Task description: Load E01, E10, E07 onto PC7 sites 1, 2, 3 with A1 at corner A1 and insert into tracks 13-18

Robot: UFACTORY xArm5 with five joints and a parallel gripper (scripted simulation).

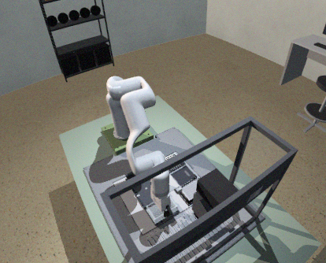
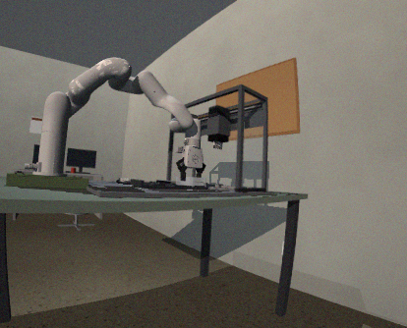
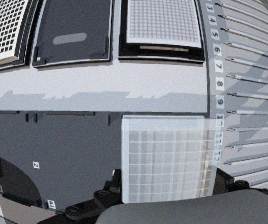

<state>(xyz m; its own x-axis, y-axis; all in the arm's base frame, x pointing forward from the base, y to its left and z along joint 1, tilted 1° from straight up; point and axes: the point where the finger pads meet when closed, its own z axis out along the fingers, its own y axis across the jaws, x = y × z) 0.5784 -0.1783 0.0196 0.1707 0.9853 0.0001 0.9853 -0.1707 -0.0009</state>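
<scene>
My gripper is now 20 mm above the pale block. From my hand the other things lie so: deep-well block E07: 30 mm ahead, 190 mm to the left, 20 mm below; then nest S3: 30 mm ahead, 190 mm to the left, 40 mm below; then plate carrier PC7: 110 mm behind, 20 mm to the left, 30 mm below.
</scene>
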